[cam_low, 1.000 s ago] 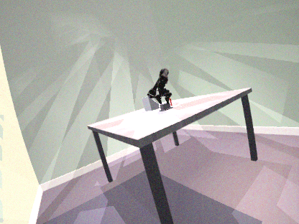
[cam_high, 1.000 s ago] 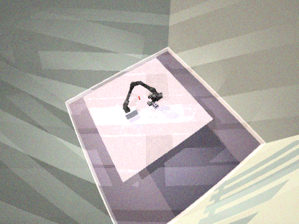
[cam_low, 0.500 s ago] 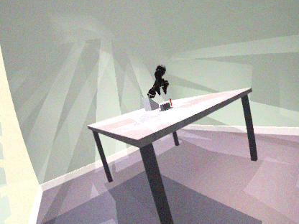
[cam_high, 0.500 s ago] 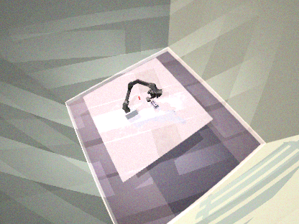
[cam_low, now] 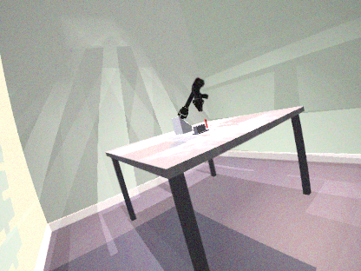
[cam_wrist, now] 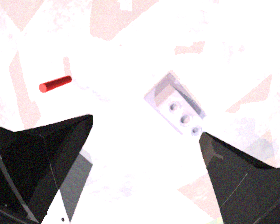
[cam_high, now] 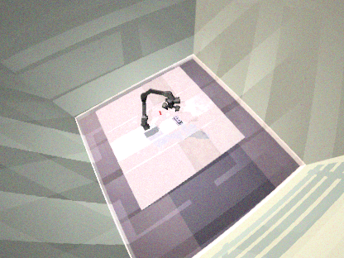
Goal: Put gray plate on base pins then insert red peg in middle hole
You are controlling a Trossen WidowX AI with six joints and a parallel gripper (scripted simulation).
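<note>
My gripper tip is 110 mm past the red peg, 110 mm above it and 100 mm to the right of it. Also, from my gripper tip: base (150 mm below, 70 mm to the right, 30 mm ahead); gray plate (110 mm below, 70 mm to the right, 30 mm ahead).
</note>
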